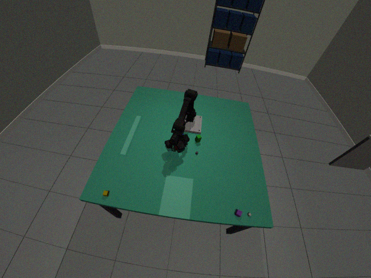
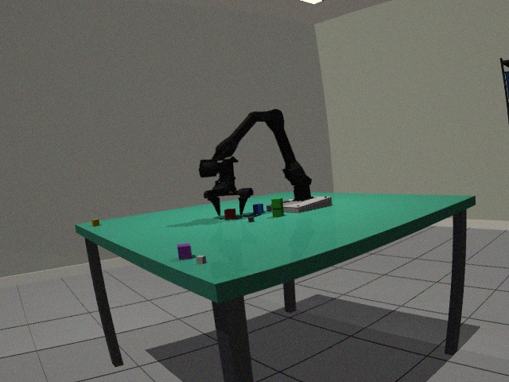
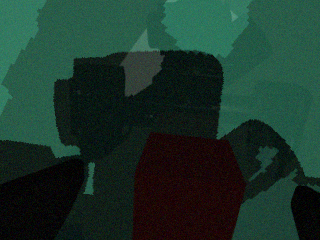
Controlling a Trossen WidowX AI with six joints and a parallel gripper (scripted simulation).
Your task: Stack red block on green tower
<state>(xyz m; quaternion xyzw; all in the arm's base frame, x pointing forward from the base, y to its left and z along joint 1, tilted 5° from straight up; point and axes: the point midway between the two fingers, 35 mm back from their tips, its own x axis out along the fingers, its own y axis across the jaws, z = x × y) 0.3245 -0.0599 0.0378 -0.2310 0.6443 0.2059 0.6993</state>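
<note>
Right now the blue block is 130 mm behind my gripper tip, 10 mm to the left of it and 10 mm above it. From my gripper tip the other things lie so: yellow block: 470 mm ahead, 380 mm to the right; red block: 10 mm above; small dark cube: 20 mm ahead, 170 mm to the left.
</note>
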